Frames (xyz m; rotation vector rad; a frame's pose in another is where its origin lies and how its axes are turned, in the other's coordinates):
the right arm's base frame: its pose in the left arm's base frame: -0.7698 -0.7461 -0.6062 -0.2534 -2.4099 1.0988
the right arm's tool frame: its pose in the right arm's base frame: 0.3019 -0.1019 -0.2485 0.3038 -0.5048 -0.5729
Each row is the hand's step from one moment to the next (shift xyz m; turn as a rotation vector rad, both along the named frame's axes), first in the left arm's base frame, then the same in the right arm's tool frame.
Working: the left arm's base frame: its pose in the right arm's tool frame: -0.7859 -0.5170 -0.5594 -0.8545 2.4187 -1.3207

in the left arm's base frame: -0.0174 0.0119 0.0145 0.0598 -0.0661 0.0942
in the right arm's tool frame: 0.0163 0.0056 -0.0189 0.0222 -0.1276 0.0058
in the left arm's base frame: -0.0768 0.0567 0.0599 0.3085 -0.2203 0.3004
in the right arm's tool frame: 0.0686 0.0292 -0.0845 -0.0192 -0.4822 0.0328
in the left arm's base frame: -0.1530 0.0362 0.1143 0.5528 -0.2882 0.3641
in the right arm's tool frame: 0.1629 0.0298 -0.1018 -0.1575 -0.7014 0.0670
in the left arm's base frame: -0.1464 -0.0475 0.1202 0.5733 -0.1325 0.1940
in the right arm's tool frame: 0.1916 -0.0129 -0.0352 -0.3133 -0.5335 0.0333
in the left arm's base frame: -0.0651 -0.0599 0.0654 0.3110 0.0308 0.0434
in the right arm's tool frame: 0.1054 -0.0300 0.0099 -0.2378 -0.2047 -0.0328
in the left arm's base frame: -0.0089 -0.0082 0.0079 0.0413 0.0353 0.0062
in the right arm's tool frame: 0.0139 -0.0034 0.0019 -0.0430 -0.0145 -0.0305
